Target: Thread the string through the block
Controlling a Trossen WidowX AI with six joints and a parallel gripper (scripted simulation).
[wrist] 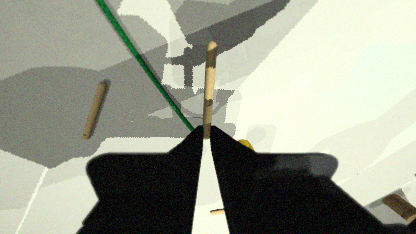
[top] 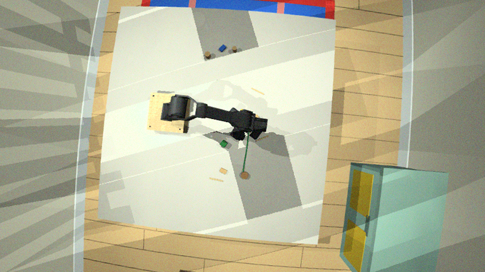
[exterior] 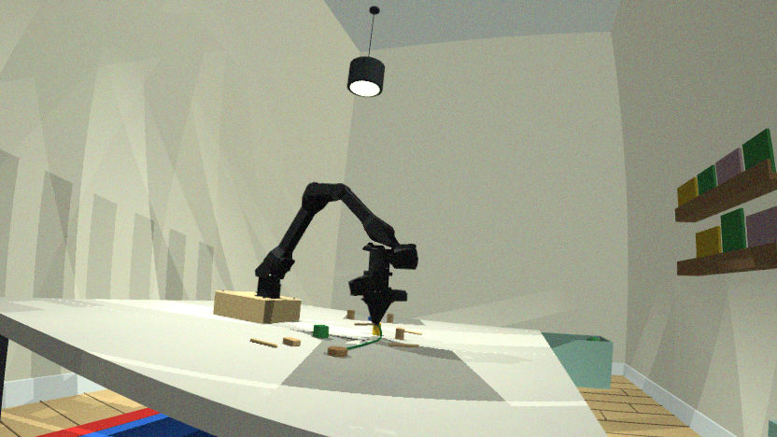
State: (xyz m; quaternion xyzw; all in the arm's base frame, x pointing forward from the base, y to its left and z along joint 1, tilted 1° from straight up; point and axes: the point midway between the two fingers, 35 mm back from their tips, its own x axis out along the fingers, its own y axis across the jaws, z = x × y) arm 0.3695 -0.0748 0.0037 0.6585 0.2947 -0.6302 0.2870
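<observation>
My gripper tip is now 120 mm past the green block, 100 mm to the left of it and 20 mm above it. From my gripper tip the other things lie so: yellow cylinder (70 mm to the left, 20 mm below, 10 mm behind); wooden cylinder (60 mm ahead, 40 mm to the left, 20 mm below); round wooden button (270 mm to the right, 30 mm below, 20 mm behind).
</observation>
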